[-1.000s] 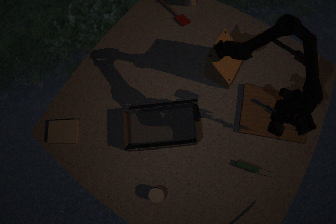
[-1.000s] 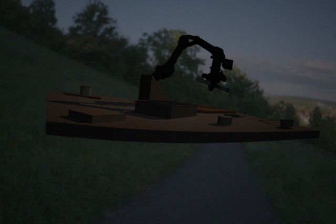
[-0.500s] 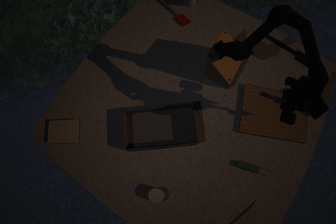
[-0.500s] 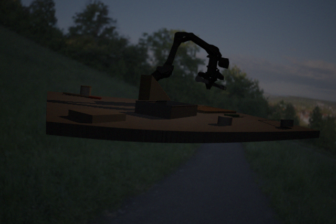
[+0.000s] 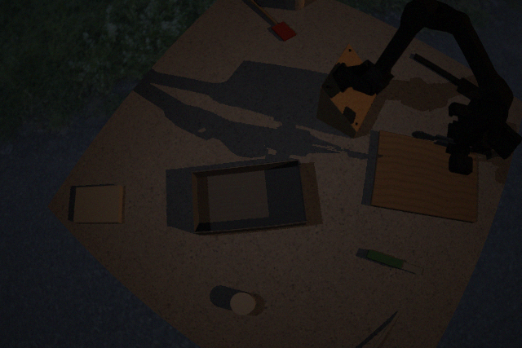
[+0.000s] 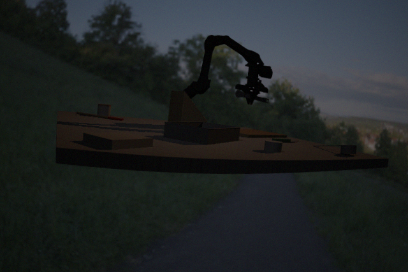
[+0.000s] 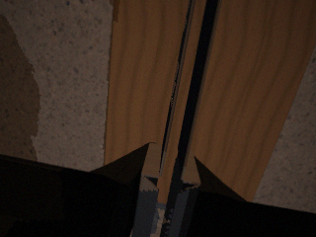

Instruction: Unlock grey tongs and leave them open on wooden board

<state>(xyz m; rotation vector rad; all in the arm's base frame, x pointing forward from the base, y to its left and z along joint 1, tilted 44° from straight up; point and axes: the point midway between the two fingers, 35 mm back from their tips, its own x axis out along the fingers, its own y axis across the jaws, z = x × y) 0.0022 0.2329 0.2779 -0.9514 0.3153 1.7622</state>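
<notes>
The wooden board lies 150 mm below my gripper tip, 30 mm ahead of it and 20 mm to the left of it. Round my gripper tip: roasting tin 420 mm ahead, 370 mm to the right, 130 mm below; red spatula 750 mm to the right, 150 mm below, 150 mm behind; tan block 760 mm ahead, 740 mm to the right, 140 mm below.
</notes>
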